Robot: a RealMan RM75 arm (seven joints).
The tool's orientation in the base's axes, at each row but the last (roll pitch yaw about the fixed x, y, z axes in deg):
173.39, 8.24, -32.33
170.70, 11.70, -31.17
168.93, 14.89, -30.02
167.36, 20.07, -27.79
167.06, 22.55, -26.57
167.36, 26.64, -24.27
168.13, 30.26, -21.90
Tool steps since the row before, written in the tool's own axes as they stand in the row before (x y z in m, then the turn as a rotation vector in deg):
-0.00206, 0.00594, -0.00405, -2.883, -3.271, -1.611
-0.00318, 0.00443, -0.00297, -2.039, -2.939, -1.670
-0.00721, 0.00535, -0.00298, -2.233, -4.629, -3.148
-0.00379, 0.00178, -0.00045, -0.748, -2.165, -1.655
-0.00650, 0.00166, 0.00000, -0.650, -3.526, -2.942
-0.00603, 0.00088, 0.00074, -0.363, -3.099, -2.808
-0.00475, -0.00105, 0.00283, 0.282, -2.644, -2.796
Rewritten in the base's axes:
-0.00406, -0.00386, 0.00495, -0.426, 4.334, 1.624
-0.00405, -0.00210, 0.00422, 0.136, 3.623, 1.562
-0.00749, -0.00107, 0.00567, 1.196, 5.254, 2.701
-0.00366, 0.00008, 0.00208, 0.879, 2.334, 1.329
-0.00597, 0.00117, 0.00284, 2.007, 3.575, 2.168
-0.00555, 0.00138, 0.00223, 2.042, 3.070, 2.006
-0.00504, 0.00250, -0.00019, 2.431, 2.431, 1.752

